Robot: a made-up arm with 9 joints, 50 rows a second.
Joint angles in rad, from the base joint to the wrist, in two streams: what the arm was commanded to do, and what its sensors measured. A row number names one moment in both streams.
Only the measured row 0 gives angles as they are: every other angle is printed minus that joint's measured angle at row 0.
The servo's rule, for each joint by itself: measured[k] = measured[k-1] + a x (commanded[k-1-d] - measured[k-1]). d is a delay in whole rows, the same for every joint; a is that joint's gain. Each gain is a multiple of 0.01, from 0.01 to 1. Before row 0 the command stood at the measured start. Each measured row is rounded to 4 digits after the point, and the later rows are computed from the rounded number. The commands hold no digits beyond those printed.
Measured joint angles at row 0:
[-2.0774, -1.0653, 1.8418, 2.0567, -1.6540, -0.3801, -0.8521, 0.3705, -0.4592]
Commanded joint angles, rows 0 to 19:
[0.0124, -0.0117, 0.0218, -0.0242, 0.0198, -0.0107, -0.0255, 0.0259, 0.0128]
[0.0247, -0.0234, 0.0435, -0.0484, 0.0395, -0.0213, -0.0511, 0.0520, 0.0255]
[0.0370, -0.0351, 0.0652, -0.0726, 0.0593, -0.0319, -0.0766, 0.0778, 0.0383]
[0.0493, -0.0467, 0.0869, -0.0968, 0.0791, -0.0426, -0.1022, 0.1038, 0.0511]
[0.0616, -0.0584, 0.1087, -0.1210, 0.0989, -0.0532, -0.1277, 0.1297, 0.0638]
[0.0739, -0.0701, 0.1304, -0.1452, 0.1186, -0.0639, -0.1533, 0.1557, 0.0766]
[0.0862, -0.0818, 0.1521, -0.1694, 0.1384, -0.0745, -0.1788, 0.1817, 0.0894]
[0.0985, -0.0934, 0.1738, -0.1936, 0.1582, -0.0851, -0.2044, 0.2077, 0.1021]
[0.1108, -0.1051, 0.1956, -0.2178, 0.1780, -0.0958, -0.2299, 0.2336, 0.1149]
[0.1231, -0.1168, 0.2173, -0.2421, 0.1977, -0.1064, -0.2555, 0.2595, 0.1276]
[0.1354, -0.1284, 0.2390, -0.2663, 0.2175, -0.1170, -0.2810, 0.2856, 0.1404]
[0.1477, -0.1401, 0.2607, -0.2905, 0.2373, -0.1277, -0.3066, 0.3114, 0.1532]
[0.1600, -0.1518, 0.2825, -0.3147, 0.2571, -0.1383, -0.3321, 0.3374, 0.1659]
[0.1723, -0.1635, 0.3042, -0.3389, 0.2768, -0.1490, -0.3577, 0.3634, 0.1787]
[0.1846, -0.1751, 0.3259, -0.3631, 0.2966, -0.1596, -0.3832, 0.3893, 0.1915]
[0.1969, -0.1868, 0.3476, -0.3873, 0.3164, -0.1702, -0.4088, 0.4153, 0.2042]
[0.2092, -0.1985, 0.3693, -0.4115, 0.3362, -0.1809, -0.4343, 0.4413, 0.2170]
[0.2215, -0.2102, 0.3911, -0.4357, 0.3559, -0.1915, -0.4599, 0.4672, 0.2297]
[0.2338, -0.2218, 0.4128, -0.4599, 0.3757, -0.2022, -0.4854, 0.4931, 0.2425]
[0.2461, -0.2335, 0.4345, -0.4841, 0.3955, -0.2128, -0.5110, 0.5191, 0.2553]
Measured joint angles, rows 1 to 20:
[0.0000, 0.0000, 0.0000, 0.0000, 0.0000, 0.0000, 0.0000, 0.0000, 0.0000]
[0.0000, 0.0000, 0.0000, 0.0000, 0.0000, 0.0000, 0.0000, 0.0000, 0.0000]
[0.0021, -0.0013, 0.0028, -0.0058, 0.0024, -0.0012, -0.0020, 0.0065, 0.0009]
[0.0059, -0.0037, 0.0081, -0.0160, 0.0069, -0.0034, -0.0059, 0.0179, 0.0026]
[0.0112, -0.0072, 0.0155, -0.0296, 0.0132, -0.0065, -0.0116, 0.0329, 0.0051]
[0.0177, -0.0115, 0.0248, -0.0457, 0.0211, -0.0105, -0.0188, 0.0506, 0.0083]
[0.0252, -0.0167, 0.0357, -0.0638, 0.0304, -0.0152, -0.0275, 0.0704, 0.0122]
[0.0335, -0.0226, 0.0480, -0.0833, 0.0410, -0.0206, -0.0376, 0.0917, 0.0167]
[0.0425, -0.0291, 0.0615, -0.1040, 0.0527, -0.0265, -0.0489, 0.1142, 0.0218]
[0.0520, -0.0362, 0.0761, -0.1255, 0.0654, -0.0329, -0.0613, 0.1376, 0.0274]
[0.0620, -0.0438, 0.0916, -0.1477, 0.0789, -0.0398, -0.0748, 0.1616, 0.0335]
[0.0724, -0.0518, 0.1079, -0.1704, 0.0932, -0.0471, -0.0893, 0.1861, 0.0401]
[0.0831, -0.0602, 0.1249, -0.1934, 0.1081, -0.0548, -0.1046, 0.2110, 0.0471]
[0.0941, -0.0690, 0.1426, -0.2167, 0.1236, -0.0628, -0.1208, 0.2361, 0.0545]
[0.1053, -0.0781, 0.1608, -0.2402, 0.1396, -0.0711, -0.1377, 0.2614, 0.0623]
[0.1167, -0.0875, 0.1794, -0.2639, 0.1561, -0.0797, -0.1553, 0.2869, 0.0704]
[0.1282, -0.0971, 0.1984, -0.2877, 0.1730, -0.0885, -0.1735, 0.3125, 0.0789]
[0.1399, -0.1070, 0.2178, -0.3116, 0.1902, -0.0975, -0.1923, 0.3382, 0.0877]
[0.1517, -0.1171, 0.2375, -0.3356, 0.2077, -0.1067, -0.2117, 0.3640, 0.0968]
[0.1636, -0.1273, 0.2575, -0.3596, 0.2255, -0.1160, -0.2316, 0.3898, 0.1061]
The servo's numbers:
d 2
a 0.17 0.11 0.13 0.24 0.12 0.11 0.08 0.25 0.07

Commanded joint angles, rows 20 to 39:
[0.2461, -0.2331, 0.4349, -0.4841, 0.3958, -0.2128, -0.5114, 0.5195, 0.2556]
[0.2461, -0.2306, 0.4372, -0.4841, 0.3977, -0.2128, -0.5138, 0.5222, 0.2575]
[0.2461, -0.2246, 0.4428, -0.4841, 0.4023, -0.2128, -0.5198, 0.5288, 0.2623]
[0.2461, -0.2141, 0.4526, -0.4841, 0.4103, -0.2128, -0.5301, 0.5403, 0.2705]
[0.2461, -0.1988, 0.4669, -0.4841, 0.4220, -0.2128, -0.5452, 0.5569, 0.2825]
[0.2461, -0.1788, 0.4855, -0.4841, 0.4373, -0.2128, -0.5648, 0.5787, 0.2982]
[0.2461, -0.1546, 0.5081, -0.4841, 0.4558, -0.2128, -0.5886, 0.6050, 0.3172]
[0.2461, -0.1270, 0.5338, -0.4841, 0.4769, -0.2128, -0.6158, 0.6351, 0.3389]
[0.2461, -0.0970, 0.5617, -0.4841, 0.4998, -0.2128, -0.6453, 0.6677, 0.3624]
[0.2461, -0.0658, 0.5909, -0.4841, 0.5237, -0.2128, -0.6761, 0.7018, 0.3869]
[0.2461, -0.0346, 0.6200, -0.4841, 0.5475, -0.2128, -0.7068, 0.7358, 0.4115]
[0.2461, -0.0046, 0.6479, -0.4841, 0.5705, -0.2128, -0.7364, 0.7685, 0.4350]
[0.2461, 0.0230, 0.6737, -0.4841, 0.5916, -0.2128, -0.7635, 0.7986, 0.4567]
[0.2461, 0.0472, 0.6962, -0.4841, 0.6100, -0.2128, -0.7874, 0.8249, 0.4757]
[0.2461, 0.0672, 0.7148, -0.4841, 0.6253, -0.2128, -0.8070, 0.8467, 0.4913]
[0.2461, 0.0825, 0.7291, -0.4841, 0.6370, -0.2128, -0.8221, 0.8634, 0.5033]
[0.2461, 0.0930, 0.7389, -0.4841, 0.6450, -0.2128, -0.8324, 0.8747, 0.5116]
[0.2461, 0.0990, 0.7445, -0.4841, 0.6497, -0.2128, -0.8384, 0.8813, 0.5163]
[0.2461, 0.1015, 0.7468, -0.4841, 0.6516, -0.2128, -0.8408, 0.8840, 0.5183]
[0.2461, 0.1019, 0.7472, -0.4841, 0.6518, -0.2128, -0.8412, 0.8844, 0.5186]
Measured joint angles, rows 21 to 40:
[0.1755, -0.1377, 0.2777, -0.3837, 0.2435, -0.1255, -0.2519, 0.4156, 0.1156]
[0.1875, -0.1482, 0.2981, -0.4078, 0.2617, -0.1351, -0.2726, 0.4415, 0.1254]
[0.1975, -0.1575, 0.3159, -0.4261, 0.2778, -0.1436, -0.2917, 0.4610, 0.1345]
[0.2058, -0.1655, 0.3317, -0.4400, 0.2922, -0.1512, -0.3095, 0.4763, 0.1431]
[0.2127, -0.1720, 0.3461, -0.4506, 0.3054, -0.1580, -0.3263, 0.4894, 0.1514]
[0.2184, -0.1766, 0.3599, -0.4586, 0.3180, -0.1640, -0.3426, 0.5021, 0.1597]
[0.2231, -0.1790, 0.3738, -0.4647, 0.3305, -0.1694, -0.3588, 0.5158, 0.1683]
[0.2270, -0.1790, 0.3883, -0.4694, 0.3433, -0.1742, -0.3753, 0.5315, 0.1774]
[0.2302, -0.1763, 0.4039, -0.4729, 0.3568, -0.1784, -0.3924, 0.5499, 0.1872]
[0.2329, -0.1709, 0.4208, -0.4756, 0.3712, -0.1822, -0.4103, 0.5712, 0.1978]
[0.2351, -0.1628, 0.4391, -0.4776, 0.3866, -0.1856, -0.4291, 0.5953, 0.2093]
[0.2370, -0.1521, 0.4588, -0.4792, 0.4031, -0.1886, -0.4489, 0.6219, 0.2217]
[0.2385, -0.1392, 0.4798, -0.4804, 0.4204, -0.1913, -0.4695, 0.6504, 0.2350]
[0.2398, -0.1244, 0.5017, -0.4813, 0.4384, -0.1937, -0.4909, 0.6799, 0.2490]
[0.2409, -0.1082, 0.5241, -0.4820, 0.4568, -0.1958, -0.5127, 0.7096, 0.2635]
[0.2418, -0.0911, 0.5465, -0.4825, 0.4752, -0.1977, -0.5347, 0.7384, 0.2784]
[0.2425, -0.0737, 0.5684, -0.4829, 0.4932, -0.1994, -0.5565, 0.7655, 0.2933]
[0.2431, -0.0565, 0.5893, -0.4832, 0.5105, -0.2009, -0.5777, 0.7900, 0.3080]
[0.2436, -0.0401, 0.6087, -0.4834, 0.5266, -0.2022, -0.5981, 0.8112, 0.3223]
[0.2440, -0.0248, 0.6264, -0.4836, 0.5414, -0.2034, -0.6173, 0.8287, 0.3359]

